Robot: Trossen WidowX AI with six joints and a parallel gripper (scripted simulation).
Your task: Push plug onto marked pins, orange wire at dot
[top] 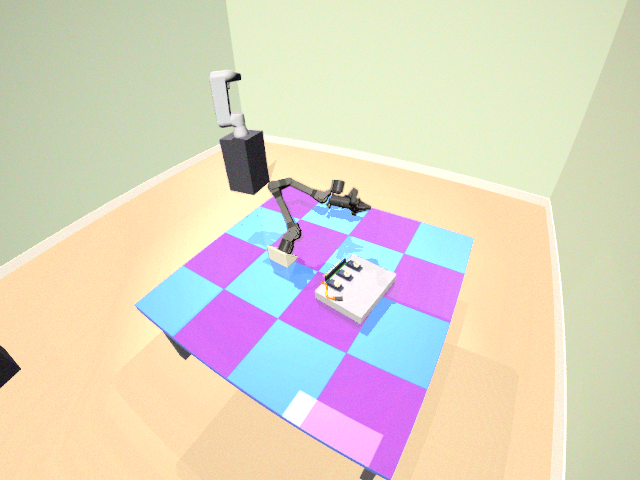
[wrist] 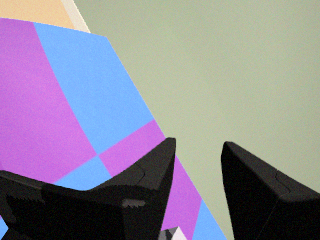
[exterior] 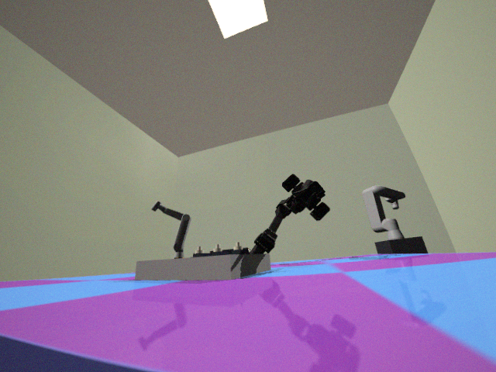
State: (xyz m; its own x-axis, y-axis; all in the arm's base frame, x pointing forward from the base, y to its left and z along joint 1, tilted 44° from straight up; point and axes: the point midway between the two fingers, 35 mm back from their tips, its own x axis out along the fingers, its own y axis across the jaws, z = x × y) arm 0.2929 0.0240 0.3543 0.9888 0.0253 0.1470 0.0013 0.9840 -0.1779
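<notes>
Now: the holder 80 mm ahead of my gripper tip, 340 mm to the right of it and 200 mm below it.
</notes>
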